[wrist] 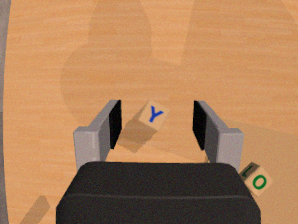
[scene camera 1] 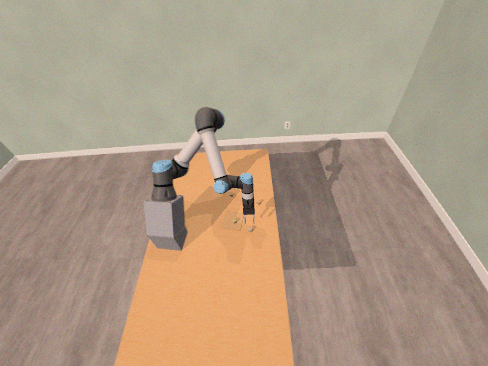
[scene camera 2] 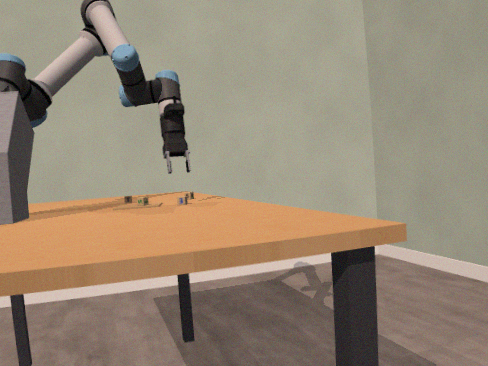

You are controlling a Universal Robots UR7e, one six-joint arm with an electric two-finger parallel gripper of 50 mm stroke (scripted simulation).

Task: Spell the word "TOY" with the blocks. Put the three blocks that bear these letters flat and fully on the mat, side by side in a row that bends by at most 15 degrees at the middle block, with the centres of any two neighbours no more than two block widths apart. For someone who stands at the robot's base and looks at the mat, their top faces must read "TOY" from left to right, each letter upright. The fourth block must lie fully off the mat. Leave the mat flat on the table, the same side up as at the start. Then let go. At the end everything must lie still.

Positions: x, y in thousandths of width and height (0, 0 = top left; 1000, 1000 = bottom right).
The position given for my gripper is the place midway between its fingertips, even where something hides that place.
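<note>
Through scene camera 2, I can see my gripper (scene camera 2: 368, 471). The wrist view also has my gripper in it, and there the gripper is at (wrist: 529, 516).
</note>
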